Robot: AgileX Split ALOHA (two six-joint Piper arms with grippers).
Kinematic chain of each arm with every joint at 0, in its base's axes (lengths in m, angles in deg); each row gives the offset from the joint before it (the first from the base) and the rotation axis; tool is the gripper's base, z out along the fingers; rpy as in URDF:
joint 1: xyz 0 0 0.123 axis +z
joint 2: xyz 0 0 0 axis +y
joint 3: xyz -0.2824 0 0.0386 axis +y
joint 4: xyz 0.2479 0 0.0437 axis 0.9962 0 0.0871
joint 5: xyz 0 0 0 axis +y
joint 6: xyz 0.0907 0 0.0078 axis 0.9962 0 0.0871
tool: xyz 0 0 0 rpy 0 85 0
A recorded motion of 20 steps. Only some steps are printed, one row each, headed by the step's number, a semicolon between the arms.
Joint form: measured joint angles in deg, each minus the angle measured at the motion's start. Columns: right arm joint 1, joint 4, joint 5, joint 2, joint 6, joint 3; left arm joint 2, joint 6, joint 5, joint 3, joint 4, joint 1.
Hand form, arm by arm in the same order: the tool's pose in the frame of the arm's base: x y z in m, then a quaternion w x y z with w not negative. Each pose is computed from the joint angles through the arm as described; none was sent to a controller.
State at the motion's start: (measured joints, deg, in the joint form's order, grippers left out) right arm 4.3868 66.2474 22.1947 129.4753 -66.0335 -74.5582; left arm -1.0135 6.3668 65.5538 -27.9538 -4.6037 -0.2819
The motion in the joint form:
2: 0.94 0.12 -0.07 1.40 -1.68 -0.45; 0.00 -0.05 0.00 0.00 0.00 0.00
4: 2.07 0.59 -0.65 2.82 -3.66 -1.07; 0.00 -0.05 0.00 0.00 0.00 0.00
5: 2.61 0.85 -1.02 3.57 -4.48 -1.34; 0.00 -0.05 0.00 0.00 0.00 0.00
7: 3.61 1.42 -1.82 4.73 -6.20 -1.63; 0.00 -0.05 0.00 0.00 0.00 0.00
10: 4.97 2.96 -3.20 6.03 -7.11 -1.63; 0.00 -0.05 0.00 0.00 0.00 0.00
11: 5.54 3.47 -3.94 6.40 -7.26 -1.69; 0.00 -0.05 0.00 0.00 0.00 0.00
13: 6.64 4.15 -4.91 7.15 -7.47 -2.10; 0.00 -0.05 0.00 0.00 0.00 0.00
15: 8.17 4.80 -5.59 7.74 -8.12 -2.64; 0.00 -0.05 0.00 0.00 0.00 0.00
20: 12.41 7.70 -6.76 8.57 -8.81 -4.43; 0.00 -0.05 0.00 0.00 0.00 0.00
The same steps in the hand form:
2: 0.4270 0.0715 0.0565 0.25029 -0.11408 0.94547 0.17444; -0.0100 -0.0066 0.2673 0.48900 0.05352 0.87052 -0.01431
4: 0.4272 0.0794 0.0482 0.24786 -0.13351 0.94434 0.17019; -0.0100 -0.0066 0.2673 0.48900 0.05352 0.87052 -0.01431
5: 0.4271 0.0831 0.0436 0.24607 -0.14114 0.94411 0.16787; -0.0100 -0.0066 0.2673 0.48900 0.05352 0.87052 -0.01431
7: 0.4263 0.0896 0.0360 0.24367 -0.15603 0.94333 0.16253; -0.0100 -0.0066 0.2673 0.48900 0.05352 0.87052 -0.01431
10: 0.4239 0.0980 0.0264 0.23921 -0.15768 0.94491 0.15833; -0.0100 -0.0066 0.2673 0.48900 0.05352 0.87052 -0.01431
11: 0.4234 0.1014 0.0239 0.23934 -0.15744 0.94542 0.15526; -0.0100 -0.0066 0.2673 0.48900 0.05352 0.87052 -0.01431
13: 0.4231 0.1085 0.0198 0.23957 -0.16013 0.94546 0.15191; -0.0100 -0.0066 0.2673 0.48900 0.05352 0.87052 -0.01431
15: 0.4224 0.1194 0.0173 0.24109 -0.17118 0.94334 0.15063; -0.0100 -0.0066 0.2673 0.48900 0.05352 0.87052 -0.01431
20: 0.4210 0.1515 0.0180 0.25085 -0.18606 0.93658 0.15898; -0.0100 -0.0066 0.2673 0.48900 0.05352 0.87052 -0.01431

